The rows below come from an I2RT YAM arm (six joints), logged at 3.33 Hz.
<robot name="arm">
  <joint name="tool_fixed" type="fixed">
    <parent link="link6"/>
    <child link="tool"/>
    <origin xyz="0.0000 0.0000 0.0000" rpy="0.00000 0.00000 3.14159"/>
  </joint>
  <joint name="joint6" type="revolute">
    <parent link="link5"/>
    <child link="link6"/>
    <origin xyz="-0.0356 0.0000 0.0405" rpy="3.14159 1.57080 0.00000"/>
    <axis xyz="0 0 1"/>
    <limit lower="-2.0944" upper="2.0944"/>
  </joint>
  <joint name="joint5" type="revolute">
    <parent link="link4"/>
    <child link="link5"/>
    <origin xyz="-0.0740 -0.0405 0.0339" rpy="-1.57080 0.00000 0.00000"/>
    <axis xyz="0 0 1"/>
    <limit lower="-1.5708" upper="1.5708"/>
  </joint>
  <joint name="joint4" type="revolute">
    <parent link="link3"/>
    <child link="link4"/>
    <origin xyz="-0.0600 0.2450 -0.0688" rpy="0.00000 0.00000 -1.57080"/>
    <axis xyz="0 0 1"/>
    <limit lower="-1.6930" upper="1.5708"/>
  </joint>
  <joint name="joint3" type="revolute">
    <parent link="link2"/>
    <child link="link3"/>
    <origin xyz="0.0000 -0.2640 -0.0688" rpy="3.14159 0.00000 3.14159"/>
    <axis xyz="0 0 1"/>
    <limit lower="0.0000" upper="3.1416"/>
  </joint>
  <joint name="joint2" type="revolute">
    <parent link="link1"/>
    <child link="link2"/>
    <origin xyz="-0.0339 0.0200 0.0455" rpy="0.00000 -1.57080 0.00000"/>
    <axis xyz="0 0 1"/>
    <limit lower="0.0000" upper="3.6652"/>
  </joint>
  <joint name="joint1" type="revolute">
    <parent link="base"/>
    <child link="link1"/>
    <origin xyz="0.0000 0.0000 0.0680" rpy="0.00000 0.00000 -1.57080"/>
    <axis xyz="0 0 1"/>
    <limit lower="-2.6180" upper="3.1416"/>
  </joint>
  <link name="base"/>
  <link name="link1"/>
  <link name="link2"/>
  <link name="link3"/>
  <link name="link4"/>
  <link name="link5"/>
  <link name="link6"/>
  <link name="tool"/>
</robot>
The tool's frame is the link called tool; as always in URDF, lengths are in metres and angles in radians.
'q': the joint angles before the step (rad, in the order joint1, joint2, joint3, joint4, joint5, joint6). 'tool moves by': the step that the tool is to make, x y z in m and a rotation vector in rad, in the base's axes. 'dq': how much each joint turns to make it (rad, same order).
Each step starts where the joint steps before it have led.
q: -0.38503 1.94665 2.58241 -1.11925 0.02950 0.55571
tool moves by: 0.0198 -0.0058 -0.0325 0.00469 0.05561 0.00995
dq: 0.00558 -0.02881 -0.19893 0.11729 0.00419 -0.01644
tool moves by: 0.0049 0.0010 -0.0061 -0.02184 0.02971 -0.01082
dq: 0.00987 0.00960 -0.00846 -0.00080 0.03387 -0.01595
